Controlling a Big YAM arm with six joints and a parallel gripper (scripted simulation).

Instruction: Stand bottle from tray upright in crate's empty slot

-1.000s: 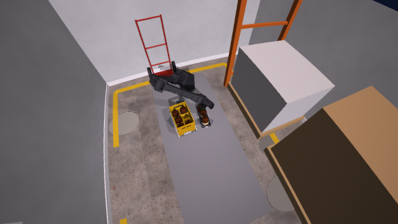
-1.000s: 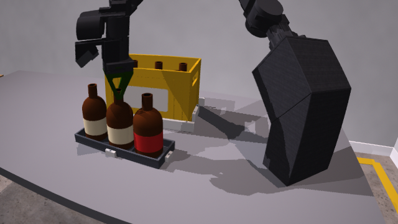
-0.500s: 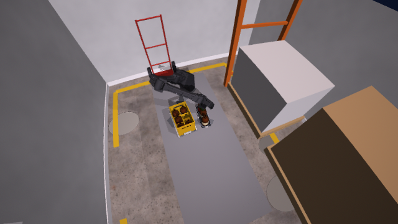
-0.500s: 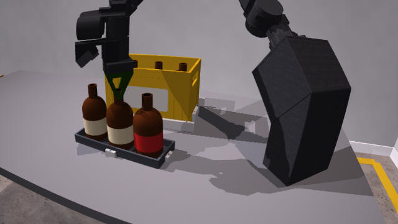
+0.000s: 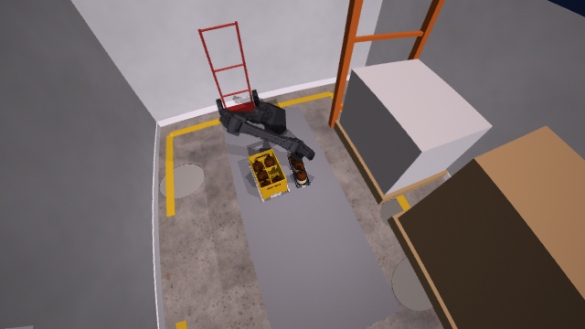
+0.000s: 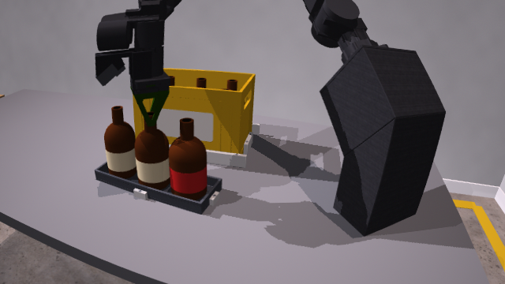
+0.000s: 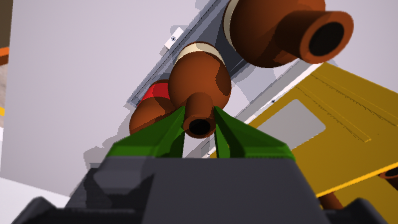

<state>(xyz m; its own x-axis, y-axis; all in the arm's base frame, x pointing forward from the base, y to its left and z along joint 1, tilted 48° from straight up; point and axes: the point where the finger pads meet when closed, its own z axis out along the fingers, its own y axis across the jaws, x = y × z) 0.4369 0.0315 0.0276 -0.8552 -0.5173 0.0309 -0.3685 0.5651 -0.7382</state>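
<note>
Now: the dark tray 140 mm below my hand. From my hand the other things lie so: yellow crate: 70 mm behind, 230 mm to the right, 60 mm below.
</note>
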